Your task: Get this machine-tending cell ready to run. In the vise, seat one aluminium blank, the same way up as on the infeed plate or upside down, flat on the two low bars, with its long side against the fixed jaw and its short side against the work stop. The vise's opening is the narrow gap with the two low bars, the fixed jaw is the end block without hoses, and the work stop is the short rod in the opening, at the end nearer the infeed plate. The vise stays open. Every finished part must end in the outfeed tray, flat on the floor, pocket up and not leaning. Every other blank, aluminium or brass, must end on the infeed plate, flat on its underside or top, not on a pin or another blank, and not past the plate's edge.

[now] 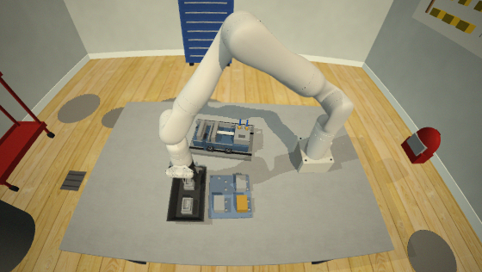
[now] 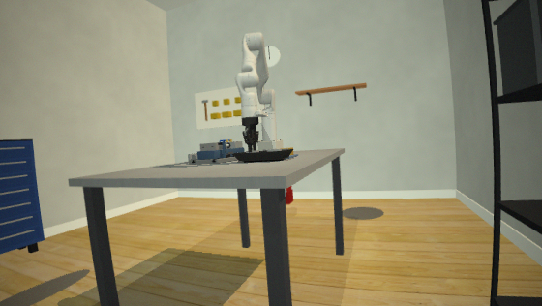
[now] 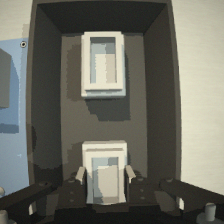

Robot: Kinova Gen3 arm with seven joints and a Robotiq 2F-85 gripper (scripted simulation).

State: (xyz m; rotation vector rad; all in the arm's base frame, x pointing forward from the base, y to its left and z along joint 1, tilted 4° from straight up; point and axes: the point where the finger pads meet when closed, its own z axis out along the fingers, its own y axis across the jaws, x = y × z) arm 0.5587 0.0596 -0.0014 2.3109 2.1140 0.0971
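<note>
Right now the brass blank is 20 cm behind my hand, 12 cm to the left of it and 3 cm below it. Also, from my hand: hose block: 25 cm behind, 20 cm to the right, 2 cm above; then vise: 22 cm to the right, 16 cm behind, 1 cm below.
</note>
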